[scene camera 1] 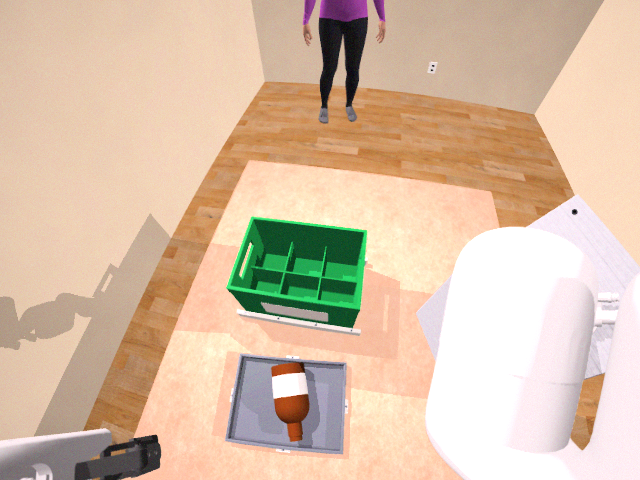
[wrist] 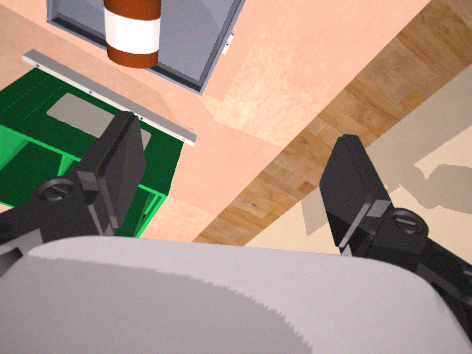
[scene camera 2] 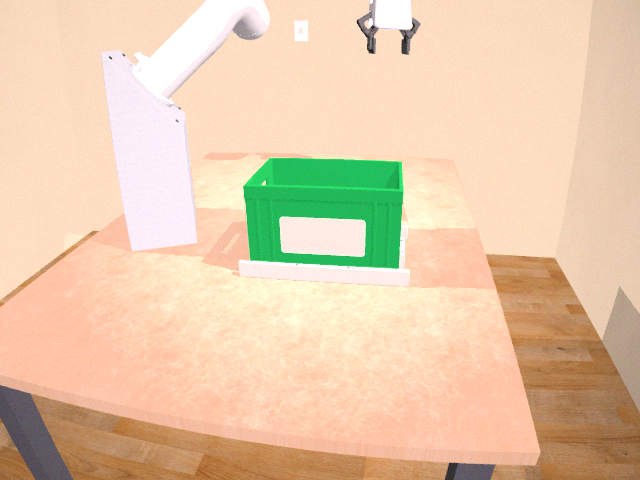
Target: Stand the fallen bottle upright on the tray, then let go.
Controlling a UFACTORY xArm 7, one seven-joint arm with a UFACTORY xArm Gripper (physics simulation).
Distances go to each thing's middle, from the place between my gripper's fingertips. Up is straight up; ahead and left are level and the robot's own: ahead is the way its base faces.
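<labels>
You'd find the brown bottle [scene camera 1: 290, 392] 340 mm below my hand, and it's also 90 mm behind my hand and 120 mm to the right of it.
</labels>
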